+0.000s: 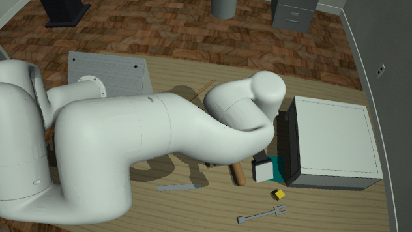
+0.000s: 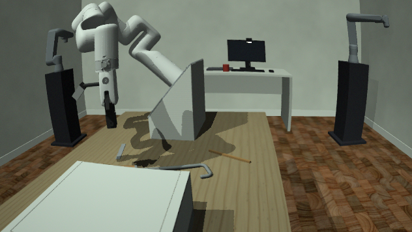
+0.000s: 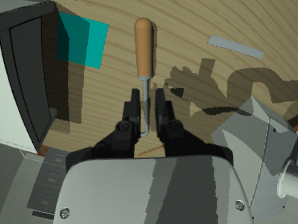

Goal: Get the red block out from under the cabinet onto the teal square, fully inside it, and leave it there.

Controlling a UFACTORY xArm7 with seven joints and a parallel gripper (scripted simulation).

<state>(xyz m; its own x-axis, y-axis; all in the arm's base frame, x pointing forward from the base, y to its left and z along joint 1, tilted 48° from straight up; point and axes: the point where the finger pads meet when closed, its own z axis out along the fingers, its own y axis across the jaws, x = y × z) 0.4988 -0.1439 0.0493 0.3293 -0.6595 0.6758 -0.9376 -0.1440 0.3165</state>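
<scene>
Now: the hook tool 17 cm below my hand and 13 cm to the left of it. The rest, counted from my hand: teal square (19 cm below, 13 cm ahead, 3 cm to the left); then grey fork tool (18 cm below, 14 cm to the right, 9 cm ahead); then yellow block (17 cm below, 15 cm ahead, 8 cm to the right).
</scene>
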